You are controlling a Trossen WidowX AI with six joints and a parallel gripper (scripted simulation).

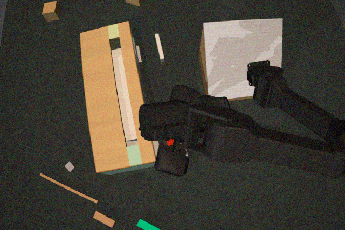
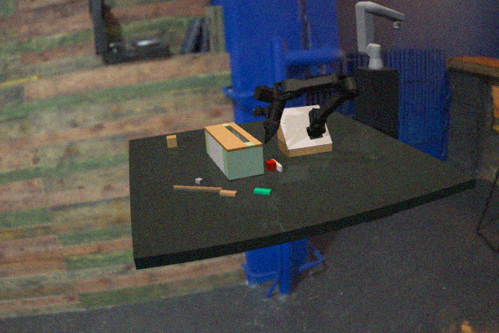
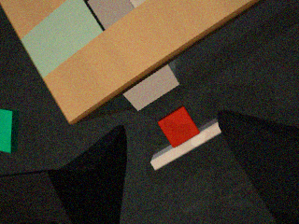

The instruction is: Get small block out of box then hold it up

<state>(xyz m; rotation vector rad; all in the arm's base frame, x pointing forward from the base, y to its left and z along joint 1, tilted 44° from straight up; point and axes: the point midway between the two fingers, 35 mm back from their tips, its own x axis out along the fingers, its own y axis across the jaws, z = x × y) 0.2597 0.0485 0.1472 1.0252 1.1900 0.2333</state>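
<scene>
My gripper tip is now 100 mm above the red block and 20 mm past it. From my gripper tip the other things lie so: box: 140 mm to the right, 70 mm ahead, 50 mm below; then green block: 220 mm to the left, 110 mm below, 90 mm ahead; then tan tile: 210 mm ahead, 180 mm to the left, 110 mm below.
</scene>
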